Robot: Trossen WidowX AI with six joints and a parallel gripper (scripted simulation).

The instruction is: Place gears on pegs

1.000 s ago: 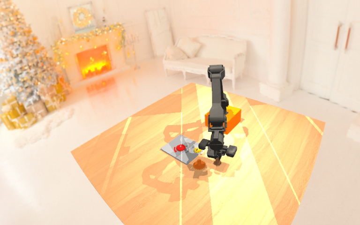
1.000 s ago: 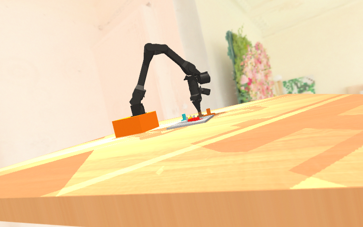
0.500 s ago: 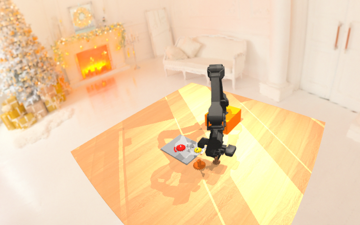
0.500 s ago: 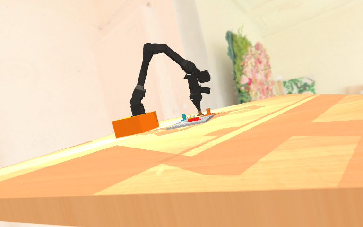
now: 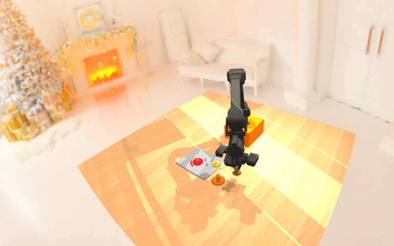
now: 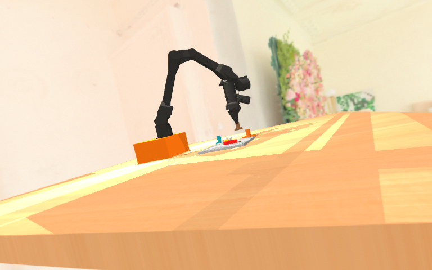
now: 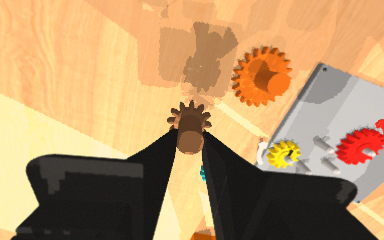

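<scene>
My gripper tip is now 3 cm short of the red gear, 23 cm to the left of it and 6 cm above it. The rest, counted from my gripper tip: teal gear (8 cm behind, 7 cm to the right, 6 cm below); large orange gear (6 cm ahead, 6 cm to the right, 6 cm below); small brown gear (1 cm below).
</scene>
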